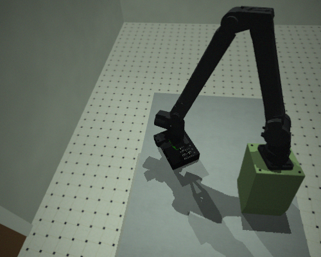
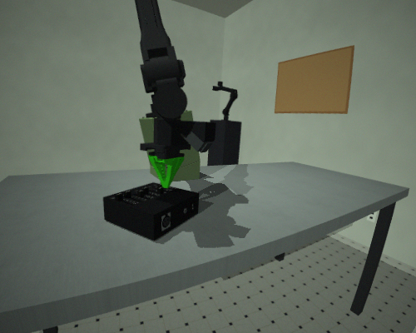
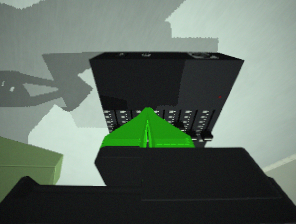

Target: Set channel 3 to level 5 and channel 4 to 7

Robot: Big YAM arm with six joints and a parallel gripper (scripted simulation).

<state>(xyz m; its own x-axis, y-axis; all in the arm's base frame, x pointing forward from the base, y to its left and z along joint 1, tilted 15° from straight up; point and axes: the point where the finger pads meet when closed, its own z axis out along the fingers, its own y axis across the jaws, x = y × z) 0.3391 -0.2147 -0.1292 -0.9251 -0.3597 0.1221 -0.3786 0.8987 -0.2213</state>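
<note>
The channel 3 fader cap lies 1 cm behind my hand, 1 cm to the right of it and 2 cm below it. Round my hand: channel 4 fader cap: 3 cm behind, 4 cm to the right, 2 cm below.
</note>
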